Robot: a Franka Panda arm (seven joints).
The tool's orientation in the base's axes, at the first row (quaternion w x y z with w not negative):
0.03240, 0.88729, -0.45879, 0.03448
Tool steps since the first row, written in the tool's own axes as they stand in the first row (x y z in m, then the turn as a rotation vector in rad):
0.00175, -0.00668, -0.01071, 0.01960, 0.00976, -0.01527
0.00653, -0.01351, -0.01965, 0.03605, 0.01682, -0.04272
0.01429, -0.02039, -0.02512, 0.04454, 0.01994, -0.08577
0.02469, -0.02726, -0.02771, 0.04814, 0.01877, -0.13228
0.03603, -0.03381, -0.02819, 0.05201, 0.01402, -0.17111
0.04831, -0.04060, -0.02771, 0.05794, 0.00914, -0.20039
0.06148, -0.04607, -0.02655, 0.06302, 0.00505, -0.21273
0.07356, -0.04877, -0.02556, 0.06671, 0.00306, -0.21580
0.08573, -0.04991, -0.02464, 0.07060, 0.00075, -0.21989
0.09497, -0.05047, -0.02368, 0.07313, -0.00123, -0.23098
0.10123, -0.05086, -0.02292, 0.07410, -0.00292, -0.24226
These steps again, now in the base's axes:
0.00613, 0.00339, 0.01065, 0.00285, -0.02018, 0.01724
0.01418, 0.00424, 0.01981, 0.00571, -0.03517, 0.04624
0.02410, 0.00240, 0.02578, 0.00671, -0.04002, 0.08995
0.03562, -0.00185, 0.02913, 0.00828, -0.03812, 0.13655
0.04749, -0.00723, 0.03047, 0.01316, -0.03506, 0.17543
0.06013, -0.01333, 0.03093, 0.01965, -0.03445, 0.20500
0.07223, -0.02097, 0.03083, 0.02553, -0.03512, 0.21764
0.08143, -0.02931, 0.03087, 0.02918, -0.03669, 0.22098
0.08941, -0.03861, 0.03103, 0.03318, -0.03815, 0.22534
0.09522, -0.04588, 0.03090, 0.03591, -0.03808, 0.23656
0.09917, -0.05080, 0.03071, 0.03749, -0.03688, 0.24784

